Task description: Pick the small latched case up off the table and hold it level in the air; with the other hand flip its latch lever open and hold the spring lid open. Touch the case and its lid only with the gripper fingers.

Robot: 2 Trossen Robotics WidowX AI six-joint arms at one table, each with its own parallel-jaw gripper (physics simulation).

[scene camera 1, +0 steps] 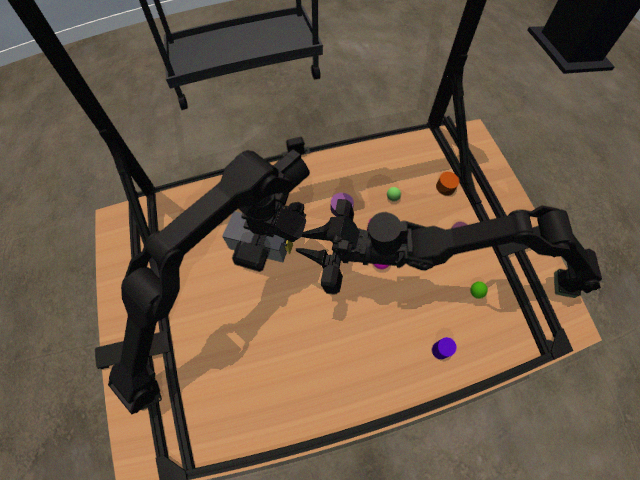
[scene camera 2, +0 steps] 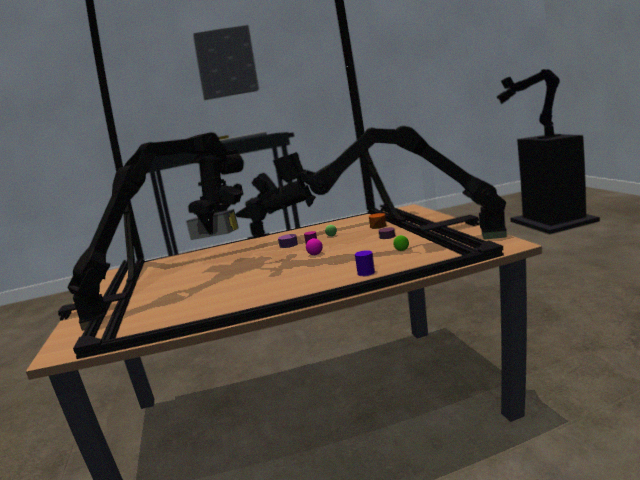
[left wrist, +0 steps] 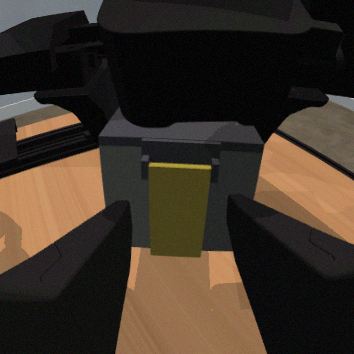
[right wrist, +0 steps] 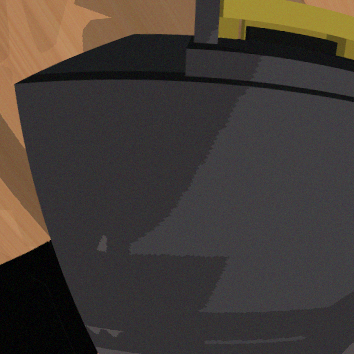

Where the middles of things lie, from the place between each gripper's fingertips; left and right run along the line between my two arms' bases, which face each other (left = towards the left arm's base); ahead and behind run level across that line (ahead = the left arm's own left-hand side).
The yellow latch lever (left wrist: 178, 193) lies 10 mm behind my left hand, 20 mm to the right of it and 20 mm below it. Also, from my left hand: grey latched case (scene camera 1: 234, 232): 40 mm behind, 80 mm to the right, 20 mm below.
My right gripper is now 5 cm to the right of the yellow latch lever, 3 cm short of it and 2 cm below it. The rest, counted from my right hand: grey latched case 2 cm above, 1 cm to the right, 1 cm behind.
